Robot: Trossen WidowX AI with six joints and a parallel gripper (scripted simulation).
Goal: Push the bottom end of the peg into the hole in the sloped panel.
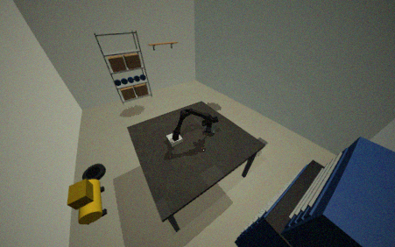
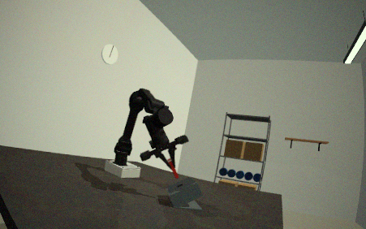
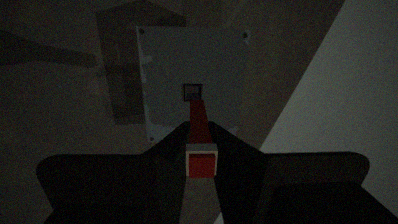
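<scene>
My gripper tip is 40 mm short of the panel, 30 mm to the right of it and 90 mm above it. Also, from my gripper tip: red square peg 10 mm behind, 10 mm to the right, 10 mm above.
</scene>
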